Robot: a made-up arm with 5 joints. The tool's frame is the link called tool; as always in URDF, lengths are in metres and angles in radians. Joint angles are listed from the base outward.
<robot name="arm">
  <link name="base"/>
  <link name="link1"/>
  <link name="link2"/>
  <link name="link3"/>
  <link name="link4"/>
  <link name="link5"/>
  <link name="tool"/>
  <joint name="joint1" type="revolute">
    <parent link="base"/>
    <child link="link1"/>
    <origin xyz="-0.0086 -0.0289 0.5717"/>
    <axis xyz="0 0 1"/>
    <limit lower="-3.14" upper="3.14"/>
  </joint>
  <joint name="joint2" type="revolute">
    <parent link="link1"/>
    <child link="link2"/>
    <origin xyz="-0.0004 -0.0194 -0.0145" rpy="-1.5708 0 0"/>
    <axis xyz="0 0 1"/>
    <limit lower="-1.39" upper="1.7"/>
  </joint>
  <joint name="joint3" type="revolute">
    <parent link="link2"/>
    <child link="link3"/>
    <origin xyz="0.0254 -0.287 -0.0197"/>
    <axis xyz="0 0 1"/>
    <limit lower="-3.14" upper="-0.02"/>
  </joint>
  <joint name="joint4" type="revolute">
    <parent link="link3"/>
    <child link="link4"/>
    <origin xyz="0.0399 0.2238 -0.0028"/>
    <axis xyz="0 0 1"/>
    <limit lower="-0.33" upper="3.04"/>
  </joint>
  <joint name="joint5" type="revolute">
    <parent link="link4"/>
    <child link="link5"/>
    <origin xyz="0.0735 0.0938 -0.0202" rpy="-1.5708 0 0"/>
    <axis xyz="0 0 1"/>
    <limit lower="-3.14" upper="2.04"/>
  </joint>
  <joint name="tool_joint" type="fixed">
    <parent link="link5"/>
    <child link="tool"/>
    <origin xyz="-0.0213 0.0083 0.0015" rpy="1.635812 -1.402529 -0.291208"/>
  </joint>
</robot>
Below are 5 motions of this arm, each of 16 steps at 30 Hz.
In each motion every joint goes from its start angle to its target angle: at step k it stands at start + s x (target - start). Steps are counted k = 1, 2, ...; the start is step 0. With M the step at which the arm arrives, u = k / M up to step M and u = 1 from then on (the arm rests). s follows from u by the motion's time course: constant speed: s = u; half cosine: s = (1 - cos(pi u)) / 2; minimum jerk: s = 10 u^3 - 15 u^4 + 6 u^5.
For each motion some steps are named. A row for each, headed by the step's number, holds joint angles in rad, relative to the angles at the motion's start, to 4 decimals.
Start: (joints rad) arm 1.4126 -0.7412 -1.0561 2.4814 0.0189
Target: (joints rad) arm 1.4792 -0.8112 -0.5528 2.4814 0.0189
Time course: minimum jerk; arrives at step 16
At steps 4, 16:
4: 0.0069 -0.0072 0.0521 0.0000 0.0000
16: 0.0666 -0.0700 0.5033 0.0000 0.0000

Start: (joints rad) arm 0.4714 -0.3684 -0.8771 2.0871 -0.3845
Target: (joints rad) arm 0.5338 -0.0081 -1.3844 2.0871 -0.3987
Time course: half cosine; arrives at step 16
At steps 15, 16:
15: 0.0618 0.3568 -0.5024 0.0000 -0.0141
16: 0.0624 0.3603 -0.5073 0.0000 -0.0142

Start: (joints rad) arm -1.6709 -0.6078 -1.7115 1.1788 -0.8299
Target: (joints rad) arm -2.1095 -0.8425 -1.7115 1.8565 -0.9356
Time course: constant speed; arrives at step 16
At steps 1, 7, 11, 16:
1: -0.0274 -0.0147 0.0000 0.0424 -0.0066
7: -0.1919 -0.1027 0.0000 0.2965 -0.0462
11: -0.3015 -0.1614 0.0000 0.4659 -0.0727
16: -0.4386 -0.2347 0.0000 0.6777 -0.1057

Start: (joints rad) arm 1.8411 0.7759 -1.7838 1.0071 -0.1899
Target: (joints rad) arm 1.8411 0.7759 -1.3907 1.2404 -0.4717
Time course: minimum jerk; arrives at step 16
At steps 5, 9, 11, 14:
5: 0.0000 0.0000 0.0708 0.0420 -0.0507
9: 0.0000 0.0000 0.2421 0.1437 -0.1736
11: 0.0000 0.0000 0.3223 0.1913 -0.2311
14: 0.0000 0.0000 0.3868 0.2296 -0.2773

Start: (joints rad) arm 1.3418 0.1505 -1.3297 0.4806 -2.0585
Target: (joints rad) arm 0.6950 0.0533 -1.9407 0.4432 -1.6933
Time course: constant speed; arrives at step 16
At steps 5, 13, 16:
5: -0.2021 -0.0304 -0.1909 -0.0117 0.1141
13: -0.5255 -0.0790 -0.4964 -0.0304 0.2967
16: -0.6468 -0.0972 -0.6110 -0.0374 0.3652

